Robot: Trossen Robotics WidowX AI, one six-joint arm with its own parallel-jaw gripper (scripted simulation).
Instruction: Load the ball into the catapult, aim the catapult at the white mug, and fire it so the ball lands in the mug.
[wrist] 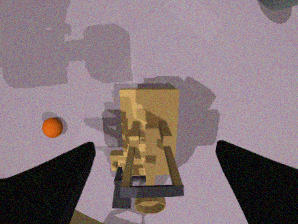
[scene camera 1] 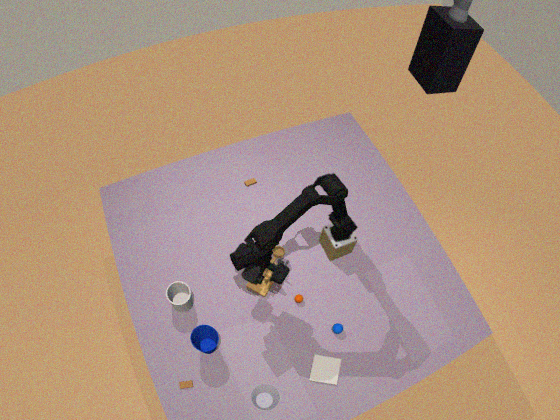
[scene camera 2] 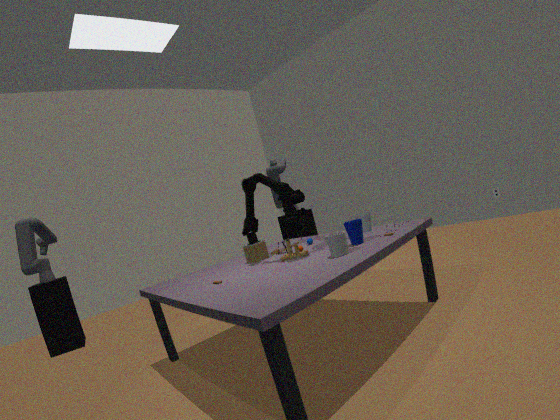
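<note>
Scene camera 1 shows my gripper (scene camera 1: 259,273), open and holding nothing, and a white square pad (scene camera 1: 324,369). In the wrist view: my gripper (wrist: 156,148) and a wooden catapult (wrist: 149,116); the white square pad is out of frame in the wrist view.
</note>
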